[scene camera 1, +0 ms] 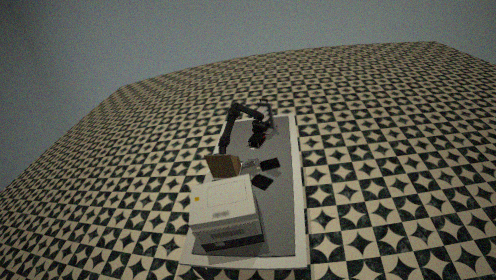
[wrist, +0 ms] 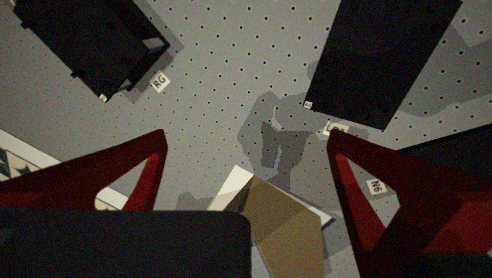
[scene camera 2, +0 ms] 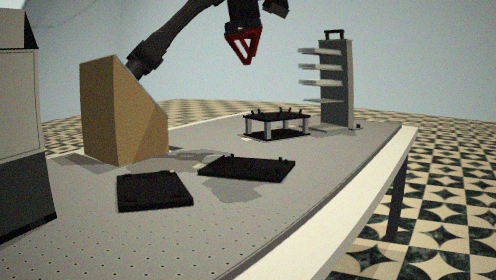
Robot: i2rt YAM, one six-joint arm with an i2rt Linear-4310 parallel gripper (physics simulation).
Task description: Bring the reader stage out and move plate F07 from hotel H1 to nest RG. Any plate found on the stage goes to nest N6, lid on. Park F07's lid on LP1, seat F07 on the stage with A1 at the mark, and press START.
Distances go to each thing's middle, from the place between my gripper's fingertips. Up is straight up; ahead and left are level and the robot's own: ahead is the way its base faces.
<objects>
I see my gripper 210 mm above the LP1 pad (scene camera 2: 253,169), 90 mm to the left of it and 60 mm short of it. From my hand the other things lie so: plate reader (scene camera 2: 26,135) (730 mm to the right, 110 mm behind, 90 mm below); N6 nest (scene camera 2: 156,190) (300 mm to the right, 210 mm below, 20 mm ahead).
</objects>
